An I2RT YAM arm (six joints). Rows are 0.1 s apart.
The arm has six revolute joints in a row. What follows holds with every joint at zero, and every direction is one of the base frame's.
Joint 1 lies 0.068 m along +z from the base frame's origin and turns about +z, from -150 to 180 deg.
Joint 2 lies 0.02 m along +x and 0.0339 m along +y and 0.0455 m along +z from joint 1 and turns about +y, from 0 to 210 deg.
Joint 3 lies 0.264 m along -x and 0.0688 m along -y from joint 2 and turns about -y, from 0 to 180 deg.
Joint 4 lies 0.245 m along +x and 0.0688 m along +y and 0.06 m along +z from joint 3 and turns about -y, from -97 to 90 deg.
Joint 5 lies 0.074 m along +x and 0.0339 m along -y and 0.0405 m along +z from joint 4 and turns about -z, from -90 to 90 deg.
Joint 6 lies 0.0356 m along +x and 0.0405 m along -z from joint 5 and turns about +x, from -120 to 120 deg.
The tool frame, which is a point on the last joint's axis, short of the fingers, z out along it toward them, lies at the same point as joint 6; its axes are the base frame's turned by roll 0, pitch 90 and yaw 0 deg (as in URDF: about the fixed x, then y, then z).
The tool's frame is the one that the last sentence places.
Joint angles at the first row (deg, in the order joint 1, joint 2, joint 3, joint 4, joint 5, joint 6):
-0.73 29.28 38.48 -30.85 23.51 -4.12
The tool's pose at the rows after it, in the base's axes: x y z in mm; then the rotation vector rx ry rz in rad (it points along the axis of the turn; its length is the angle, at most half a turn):
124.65, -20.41, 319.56, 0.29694, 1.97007, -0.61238
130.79, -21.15, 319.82, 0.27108, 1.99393, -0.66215
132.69, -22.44, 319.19, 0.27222, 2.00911, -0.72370
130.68, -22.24, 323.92, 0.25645, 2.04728, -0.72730
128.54, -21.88, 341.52, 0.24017, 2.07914, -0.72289
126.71, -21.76, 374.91, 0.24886, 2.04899, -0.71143
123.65, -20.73, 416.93, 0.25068, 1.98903, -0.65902
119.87, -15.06, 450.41, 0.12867, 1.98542, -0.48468
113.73, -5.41, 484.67, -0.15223, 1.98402, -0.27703
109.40, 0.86, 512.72, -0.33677, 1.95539, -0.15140
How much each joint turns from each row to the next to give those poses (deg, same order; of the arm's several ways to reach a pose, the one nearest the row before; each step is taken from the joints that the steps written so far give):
0.00 4.54 5.84 -4.92 8.39 0.00
0.00 1.93 0.59 0.22 1.27 -2.05
0.00 0.89 0.24 -0.39 2.47 -1.23
0.00 0.77 2.12 -3.59 -0.35 0.00
0.00 1.96 5.33 -5.16 -0.66 0.02
0.00 2.78 8.24 -3.63 -0.17 0.05
0.00 3.43 10.36 -3.03 -1.93 0.19
0.00 3.46 9.99 -4.88 -10.20 -0.76
0.06 4.52 12.02 -6.99 -15.74 -5.86
0.00 4.92 11.28 -6.34 -10.04 -4.20

